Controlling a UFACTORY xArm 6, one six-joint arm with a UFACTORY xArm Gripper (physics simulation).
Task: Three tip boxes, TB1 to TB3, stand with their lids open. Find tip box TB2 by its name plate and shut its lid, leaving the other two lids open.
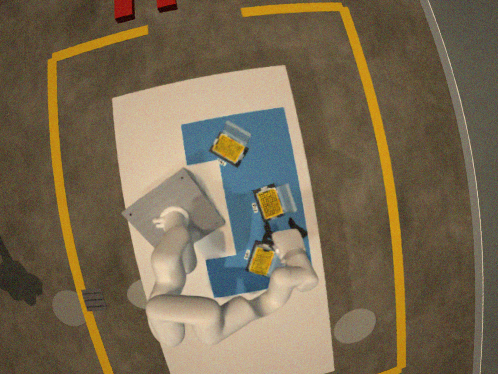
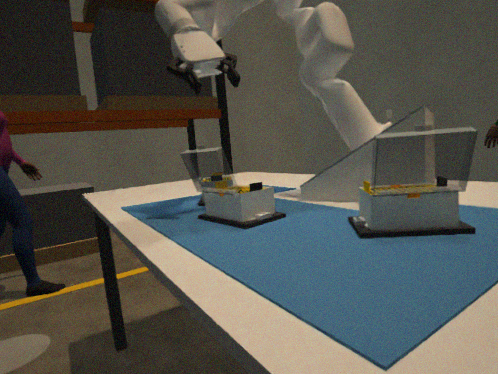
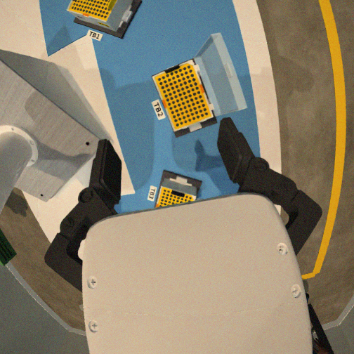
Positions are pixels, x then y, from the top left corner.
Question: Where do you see a blue mat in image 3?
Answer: At 152,43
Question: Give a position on a blue mat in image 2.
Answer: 381,298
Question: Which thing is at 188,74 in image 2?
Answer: The gripper.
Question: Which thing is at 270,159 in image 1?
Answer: A blue mat.
